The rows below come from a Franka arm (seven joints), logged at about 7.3 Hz.
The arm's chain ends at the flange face. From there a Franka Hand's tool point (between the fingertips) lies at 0.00 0.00 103.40 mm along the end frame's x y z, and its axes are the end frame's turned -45 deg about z.
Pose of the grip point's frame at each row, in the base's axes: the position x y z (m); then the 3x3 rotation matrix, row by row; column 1 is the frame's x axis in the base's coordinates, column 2 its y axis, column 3 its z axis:
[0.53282 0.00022 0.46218], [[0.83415 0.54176 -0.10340], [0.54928 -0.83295 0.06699], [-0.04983 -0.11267 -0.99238]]
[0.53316 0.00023 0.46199], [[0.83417 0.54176 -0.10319], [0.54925 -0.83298 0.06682], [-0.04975 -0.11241 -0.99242]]
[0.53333 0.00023 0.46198], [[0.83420 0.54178 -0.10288], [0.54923 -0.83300 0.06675], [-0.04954 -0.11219 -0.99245]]
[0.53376 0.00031 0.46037], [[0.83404 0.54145 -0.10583], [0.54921 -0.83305 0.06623], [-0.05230 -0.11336 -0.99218]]
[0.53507 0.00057 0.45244], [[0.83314 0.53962 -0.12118], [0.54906 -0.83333 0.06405], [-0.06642 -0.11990 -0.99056]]
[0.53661 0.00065 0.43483], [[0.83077 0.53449 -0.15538], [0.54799 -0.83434 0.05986], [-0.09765 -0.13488 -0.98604]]
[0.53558 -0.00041 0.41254], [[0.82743 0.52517 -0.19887], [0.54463 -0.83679 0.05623], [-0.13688 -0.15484 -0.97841]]
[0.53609 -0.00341 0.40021], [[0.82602 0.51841 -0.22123], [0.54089 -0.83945 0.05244], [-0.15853 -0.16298 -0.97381]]
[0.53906 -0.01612 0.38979], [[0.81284 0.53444 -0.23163], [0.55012 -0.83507 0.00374], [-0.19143 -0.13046 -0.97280]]
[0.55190 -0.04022 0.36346], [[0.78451 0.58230 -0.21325], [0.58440 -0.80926 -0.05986], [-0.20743 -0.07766 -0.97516]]
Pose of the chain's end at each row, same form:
[0.54351 -0.00671 0.56479], [[0.97292 -0.20675 -0.10340], [-0.20058 -0.97738 0.06699], [-0.11490 -0.04443 -0.99238]]
[0.54383 -0.00668 0.56461], [[0.97293 -0.20677 -0.10319], [-0.20063 -0.97738 0.06682], [-0.11466 -0.04431 -0.99242]]
[0.54397 -0.00667 0.56460], [[0.97296 -0.20677 -0.10288], [-0.20066 -0.97738 0.06675], [-0.11436 -0.04430 -0.99245]]
[0.54470 -0.00654 0.56296], [[0.97262 -0.20689 -0.10583], [-0.20071 -0.97741 0.06623], [-0.11714 -0.04318 -0.99218]]
[0.54760 -0.00605 0.55486], [[0.97069 -0.20755 -0.12118], [-0.20101 -0.97750 0.06405], [-0.13175 -0.03782 -0.99056]]
[0.55268 -0.00554 0.53679], [[0.96538 -0.20950 -0.15538], [-0.20248 -0.97745 0.05986], [-0.16442 -0.02633 -0.98604]]
[0.55614 -0.00622 0.51371], [[0.95643 -0.21373 -0.19887], [-0.20659 -0.97681 0.05623], [-0.20628 -0.01270 -0.97841]]
[0.55897 -0.00883 0.50090], [[0.95066 -0.21751 -0.22123], [-0.21111 -0.97605 0.05244], [-0.22734 -0.00315 -0.97381]]
[0.56301 -0.01651 0.49038], [[0.95267 -0.19686 -0.23163], [-0.20149 -0.97948 0.00374], [-0.22761 0.04311 -0.97280]]
[0.57395 -0.03403 0.46429], [[0.96648 -0.14298 -0.21325], [-0.15900 -0.98547 -0.05986], [-0.20159 0.09176 -0.97516]]

